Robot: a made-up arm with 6 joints.
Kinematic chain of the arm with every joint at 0, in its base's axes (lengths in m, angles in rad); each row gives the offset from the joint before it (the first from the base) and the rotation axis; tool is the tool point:
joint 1: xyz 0 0 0.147 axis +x
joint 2: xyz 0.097 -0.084 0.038 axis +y
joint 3: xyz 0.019 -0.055 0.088 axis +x
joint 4: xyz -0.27 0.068 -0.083 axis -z
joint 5: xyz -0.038 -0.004 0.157 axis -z
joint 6: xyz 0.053 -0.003 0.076 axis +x
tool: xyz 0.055 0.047 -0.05
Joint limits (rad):
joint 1: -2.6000..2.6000
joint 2: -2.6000..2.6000
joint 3: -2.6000..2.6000
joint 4: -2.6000..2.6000
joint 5: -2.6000..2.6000
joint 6: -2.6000..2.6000
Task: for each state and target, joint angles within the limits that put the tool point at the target. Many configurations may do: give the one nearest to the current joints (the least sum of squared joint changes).
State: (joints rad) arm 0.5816 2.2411 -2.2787 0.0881 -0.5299 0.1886
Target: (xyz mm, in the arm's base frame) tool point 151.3 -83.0 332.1
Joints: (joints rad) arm 0.2189 2.1289 -1.7732 0.4931 -0.1708 0.3914
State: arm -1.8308 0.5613 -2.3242 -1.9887 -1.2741 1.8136
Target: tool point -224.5 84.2 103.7
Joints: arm -1.8446 0.3221 -2.4119 -2.0995 -1.3311 1.8233
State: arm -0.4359 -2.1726 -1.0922 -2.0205 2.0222 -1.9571
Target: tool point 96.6 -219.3 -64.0
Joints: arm -0.4711 -2.4140 -0.8767 -1.5900 2.3581 -2.0242
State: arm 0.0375 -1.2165 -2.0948 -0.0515 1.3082 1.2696
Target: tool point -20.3 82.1 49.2
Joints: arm 0.3784 -1.1245 -1.9430 -0.1235 1.2873 1.3585
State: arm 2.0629 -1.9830 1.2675 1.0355 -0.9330 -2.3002
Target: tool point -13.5 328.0 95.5
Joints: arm 2.4011 -1.8841 1.1024 1.0398 -0.9016 -2.4939
